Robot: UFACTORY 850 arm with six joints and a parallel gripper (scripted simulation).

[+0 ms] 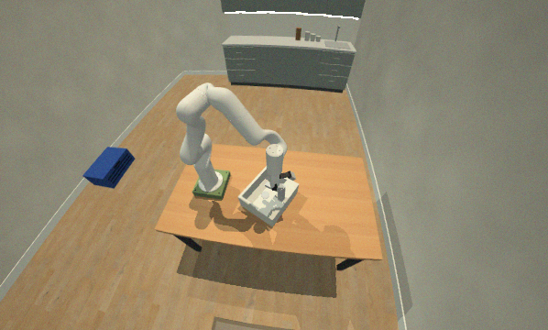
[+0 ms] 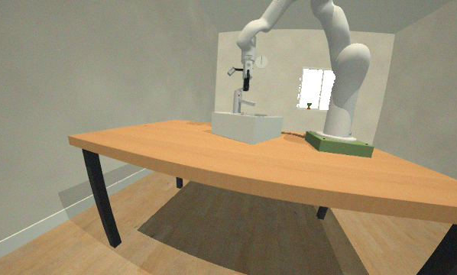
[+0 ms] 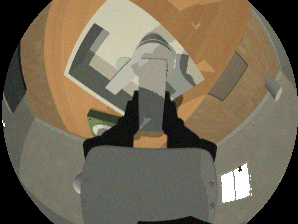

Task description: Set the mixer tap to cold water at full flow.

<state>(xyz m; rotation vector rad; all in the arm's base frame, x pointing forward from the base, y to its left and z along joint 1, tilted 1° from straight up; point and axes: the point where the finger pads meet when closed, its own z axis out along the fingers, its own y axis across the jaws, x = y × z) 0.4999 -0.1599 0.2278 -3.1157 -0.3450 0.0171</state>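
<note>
Right now the grey lever is 2 cm ahead of my hand and 1 cm below it. Round my hand: white basin 5 cm behind, 7 cm to the left, 25 cm below.
</note>
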